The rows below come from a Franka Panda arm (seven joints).
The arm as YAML. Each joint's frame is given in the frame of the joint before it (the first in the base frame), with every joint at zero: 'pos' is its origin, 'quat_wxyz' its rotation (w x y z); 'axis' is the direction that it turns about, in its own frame. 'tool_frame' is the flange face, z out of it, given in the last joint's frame.
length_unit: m
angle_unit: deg
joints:
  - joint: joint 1
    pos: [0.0, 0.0, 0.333]
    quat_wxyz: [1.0, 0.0, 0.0, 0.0]
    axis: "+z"
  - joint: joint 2
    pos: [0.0, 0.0, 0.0]
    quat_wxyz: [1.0, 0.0, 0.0, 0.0]
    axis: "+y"
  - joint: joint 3
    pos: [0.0, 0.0, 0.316]
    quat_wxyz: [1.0, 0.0, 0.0, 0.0]
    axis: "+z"
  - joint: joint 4
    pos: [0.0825, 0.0, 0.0]
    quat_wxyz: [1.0, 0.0, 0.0, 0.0]
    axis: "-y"
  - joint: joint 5
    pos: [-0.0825, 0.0, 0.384]
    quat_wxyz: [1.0, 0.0, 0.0, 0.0]
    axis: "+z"
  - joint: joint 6
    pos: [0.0, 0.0, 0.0]
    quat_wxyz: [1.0, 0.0, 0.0, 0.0]
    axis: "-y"
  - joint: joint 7
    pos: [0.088, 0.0, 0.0]
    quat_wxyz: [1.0, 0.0, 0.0, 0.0]
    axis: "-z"
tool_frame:
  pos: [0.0, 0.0, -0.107]
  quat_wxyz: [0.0, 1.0, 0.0, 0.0]
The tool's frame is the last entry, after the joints.
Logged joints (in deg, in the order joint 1, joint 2, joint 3, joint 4, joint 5, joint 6, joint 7), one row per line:
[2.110, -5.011, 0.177, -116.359, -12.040, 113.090, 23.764]
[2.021, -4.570, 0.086, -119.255, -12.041, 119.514, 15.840]
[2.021, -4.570, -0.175, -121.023, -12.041, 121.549, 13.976]
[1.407, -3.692, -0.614, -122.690, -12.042, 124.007, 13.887]
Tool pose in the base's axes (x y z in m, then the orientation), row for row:
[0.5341, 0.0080, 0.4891, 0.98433, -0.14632, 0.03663, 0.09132]
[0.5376, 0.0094, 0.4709, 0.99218, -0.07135, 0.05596, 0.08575]
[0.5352, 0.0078, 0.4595, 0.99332, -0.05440, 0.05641, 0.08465]
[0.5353, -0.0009, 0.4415, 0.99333, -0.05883, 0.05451, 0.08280]
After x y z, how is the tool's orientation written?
As a quaternion, x y z w.
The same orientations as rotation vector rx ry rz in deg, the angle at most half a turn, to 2 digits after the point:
[167.56, -24.91, 6.24]
[169.46, -12.19, 9.56]
[169.76, -9.30, 9.64]
[169.95, -10.07, 9.33]

